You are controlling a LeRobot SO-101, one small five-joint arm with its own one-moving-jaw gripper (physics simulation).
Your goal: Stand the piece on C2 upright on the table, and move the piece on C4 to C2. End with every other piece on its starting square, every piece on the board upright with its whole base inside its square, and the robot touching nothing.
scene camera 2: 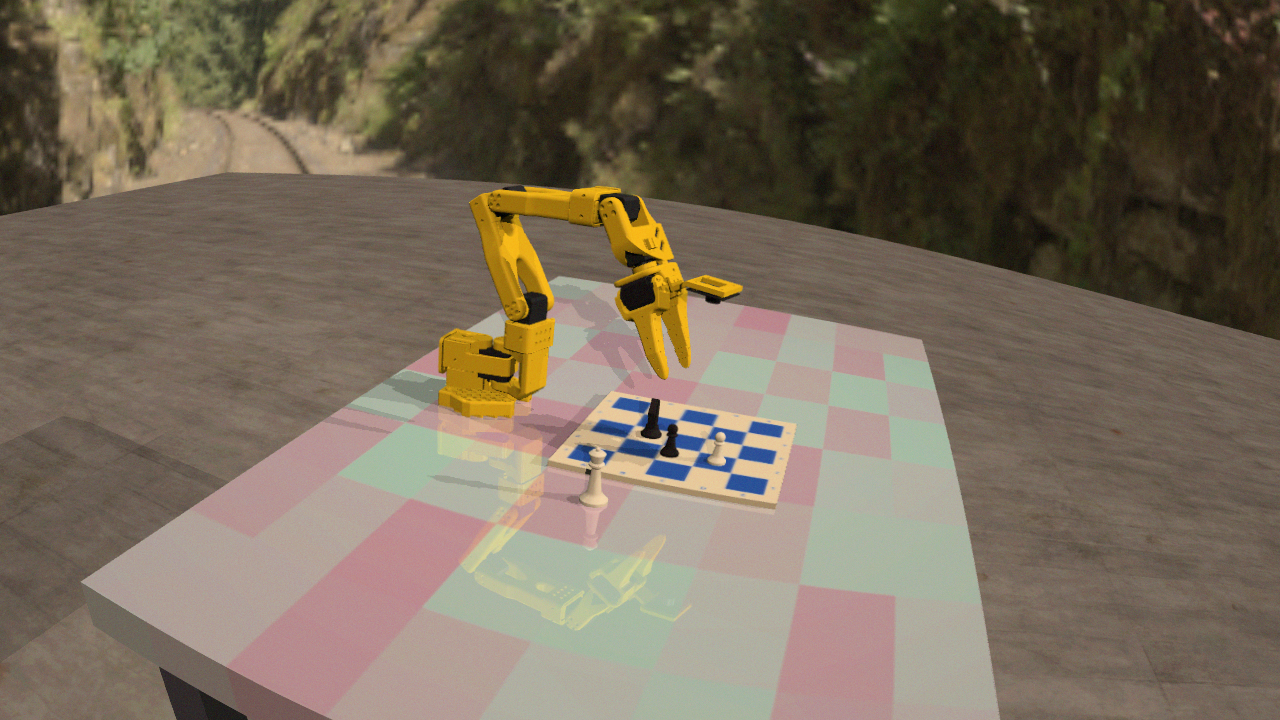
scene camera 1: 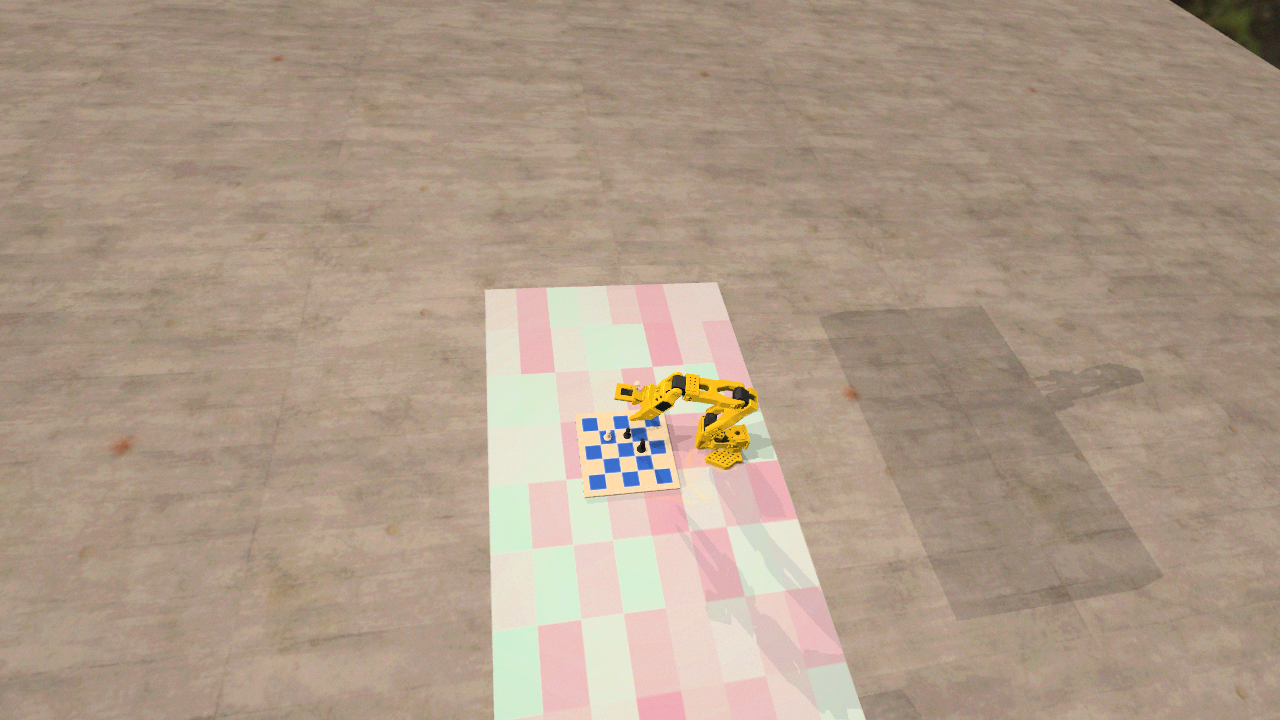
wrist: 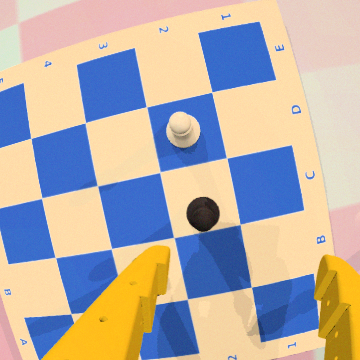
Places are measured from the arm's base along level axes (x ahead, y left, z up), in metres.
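Pixels of known places: hand at its tool point: [scene camera 2: 684,363] [scene camera 1: 631,418] [wrist: 168,263]; arm's base at its link origin: [scene camera 2: 500,404] [scene camera 1: 712,450].
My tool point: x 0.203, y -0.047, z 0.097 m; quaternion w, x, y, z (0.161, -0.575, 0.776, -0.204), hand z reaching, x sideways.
For each thing: its top centre in the pictures, then the offset to it from my tool point.
- board at its top centre: [wrist: 134,211] [scene camera 2: 685,442] [scene camera 1: 626,449] 0.029 m left, 0.007 m ahead, 0.091 m down
- black pawn at its top centre: [wrist: 203,222] [scene camera 2: 673,424] [scene camera 1: 628,428] 0.009 m right, 0.002 m back, 0.060 m down
- white king at its top centre: [scene camera 2: 598,447] 0.132 m right, 0.043 m back, 0.044 m down
- white pawn at its top centre: [wrist: 178,120] [scene camera 2: 720,432] [scene camera 1: 608,430] 0.008 m right, 0.045 m ahead, 0.060 m down
- black piece at its top centre: [scene camera 2: 655,399] [scene camera 1: 643,440] 0.030 m left, 0.030 m back, 0.052 m down
My gripper [scene camera 1: 632,419] [scene camera 2: 675,370] [wrist: 244,252] is open and empty above the board [scene camera 1: 626,491] [scene camera 2: 785,463] [wrist: 301,150], clear of the pieces. A black pawn [scene camera 1: 627,434] [scene camera 2: 671,442] [wrist: 203,214] stands upright on C2, close to the B2 side in the wrist view; whether its whole base is inside is hard to tell. C4 is bare in the wrist view. A white king [scene camera 2: 593,488] stands upright on the table beside the board; in scene camera 1 it is mostly hidden behind the arm.
A white pawn [scene camera 1: 607,437] [scene camera 2: 716,450] [wrist: 183,131] stands upright on D2. Another black piece [scene camera 1: 641,445] [scene camera 2: 652,424] stands upright near B3, hidden by the left jaw in the wrist view. The arm's base [scene camera 1: 723,457] [scene camera 2: 476,402] is beside the board.
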